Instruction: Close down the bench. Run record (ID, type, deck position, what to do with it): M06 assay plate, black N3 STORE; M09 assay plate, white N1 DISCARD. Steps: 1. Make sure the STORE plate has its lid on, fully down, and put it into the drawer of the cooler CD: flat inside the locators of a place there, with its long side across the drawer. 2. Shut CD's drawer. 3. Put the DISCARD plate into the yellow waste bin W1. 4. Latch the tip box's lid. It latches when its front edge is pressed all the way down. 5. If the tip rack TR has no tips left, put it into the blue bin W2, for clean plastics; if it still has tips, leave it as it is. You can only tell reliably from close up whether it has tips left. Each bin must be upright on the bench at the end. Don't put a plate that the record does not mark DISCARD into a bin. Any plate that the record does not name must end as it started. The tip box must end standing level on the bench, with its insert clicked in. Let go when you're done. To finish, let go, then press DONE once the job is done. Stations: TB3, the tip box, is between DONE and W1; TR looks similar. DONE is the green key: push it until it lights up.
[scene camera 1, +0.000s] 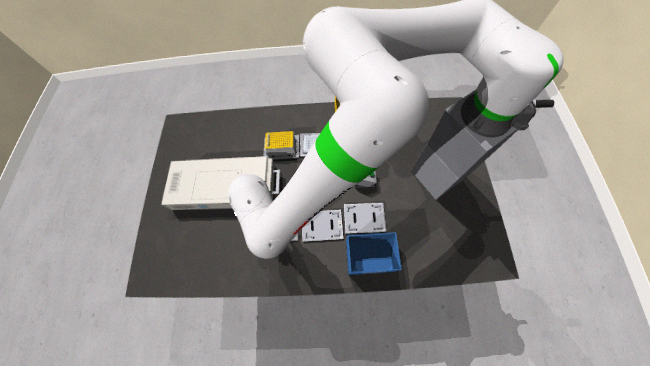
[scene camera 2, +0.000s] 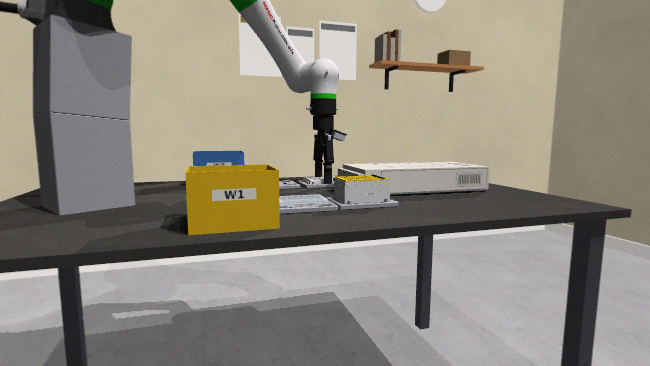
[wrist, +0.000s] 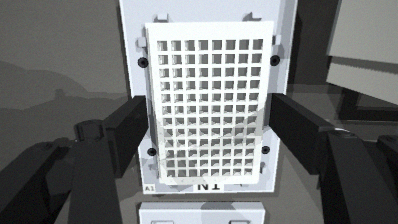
Path:
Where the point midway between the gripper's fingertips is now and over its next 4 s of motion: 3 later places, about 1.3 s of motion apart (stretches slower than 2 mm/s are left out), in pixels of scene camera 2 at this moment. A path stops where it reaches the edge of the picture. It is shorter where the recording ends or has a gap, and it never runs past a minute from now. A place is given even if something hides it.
My gripper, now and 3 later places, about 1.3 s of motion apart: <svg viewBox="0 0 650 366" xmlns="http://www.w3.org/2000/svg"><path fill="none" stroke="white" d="M323 181L323 180L323 169L323 157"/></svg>

